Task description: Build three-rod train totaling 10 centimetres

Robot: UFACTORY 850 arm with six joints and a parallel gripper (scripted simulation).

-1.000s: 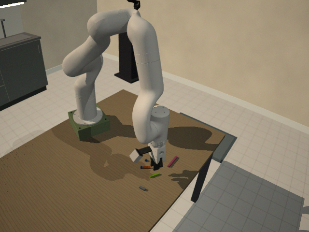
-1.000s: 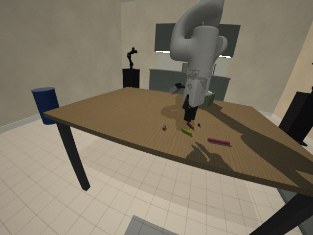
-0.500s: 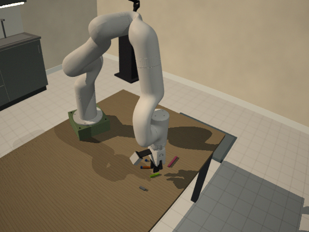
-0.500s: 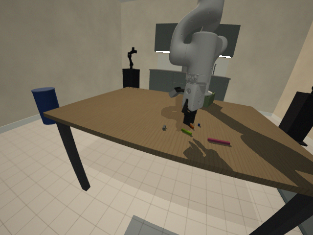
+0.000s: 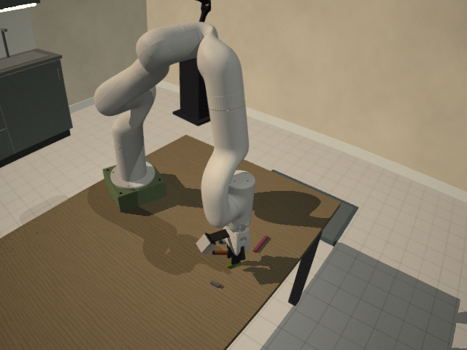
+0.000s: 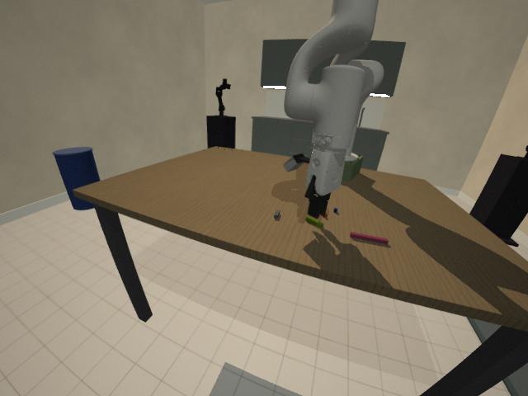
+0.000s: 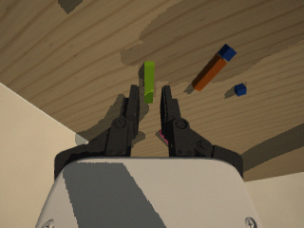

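Now: the lime rod 40 mm below my hand. Round my hand: pink rod 140 mm to the left, 40 mm below, 10 mm ahead; grey rod 100 mm to the right, 40 mm below, 20 mm ahead; orange rod 60 mm behind, 40 mm below, 10 mm to the left.
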